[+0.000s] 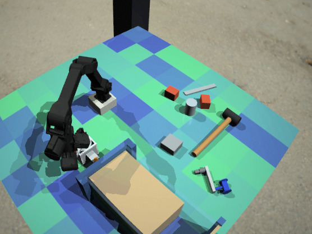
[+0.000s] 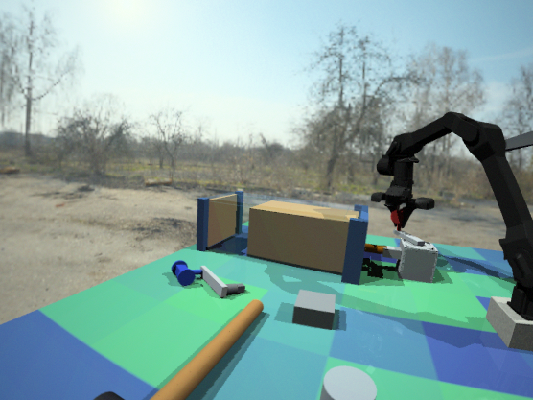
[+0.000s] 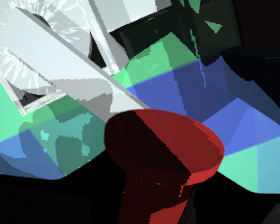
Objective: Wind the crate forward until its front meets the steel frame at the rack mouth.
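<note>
My gripper tip is 20 mm below the red knob. Round my gripper tip: grey winch (60 mm behind, 80 mm to the left, 80 mm below); then red-knobbed crank (10 mm behind, 30 mm to the left, 10 mm below); then blue frame (120 mm ahead, 80 mm to the left, 10 mm below).
</note>
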